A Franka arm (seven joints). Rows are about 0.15 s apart.
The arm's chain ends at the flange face. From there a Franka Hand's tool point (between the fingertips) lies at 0.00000 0.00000 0.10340 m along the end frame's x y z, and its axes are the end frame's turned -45 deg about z.
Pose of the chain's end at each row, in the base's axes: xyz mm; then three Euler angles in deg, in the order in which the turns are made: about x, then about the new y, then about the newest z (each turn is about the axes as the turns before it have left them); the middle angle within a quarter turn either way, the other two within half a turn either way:
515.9, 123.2, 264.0, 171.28, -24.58, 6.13
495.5, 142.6, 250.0, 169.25, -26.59, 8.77
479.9, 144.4, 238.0, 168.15, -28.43, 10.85
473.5, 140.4, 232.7, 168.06, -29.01, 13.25
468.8, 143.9, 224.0, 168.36, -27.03, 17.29
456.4, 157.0, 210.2, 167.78, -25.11, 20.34
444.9, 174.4, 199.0, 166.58, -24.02, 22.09
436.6, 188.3, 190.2, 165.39, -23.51, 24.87
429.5, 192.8, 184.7, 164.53, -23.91, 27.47
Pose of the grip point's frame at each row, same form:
472.9, 108.9, 171.1, 171.28, -24.58, -38.87
449.2, 125.4, 159.2, 169.25, -26.59, -36.23
430.7, 125.7, 149.0, 168.15, -28.43, -34.15
423.4, 121.7, 144.2, 168.06, -29.01, -31.75
421.8, 125.3, 133.8, 168.36, -27.03, -27.71
412.5, 137.2, 118.7, 167.78, -25.11, -24.66
402.8, 152.5, 107.1, 166.58, -24.02, -22.91
395.4, 164.4, 98.4, 165.39, -23.51, -20.13
387.6, 167.6, 93.6, 164.53, -23.91, -17.53

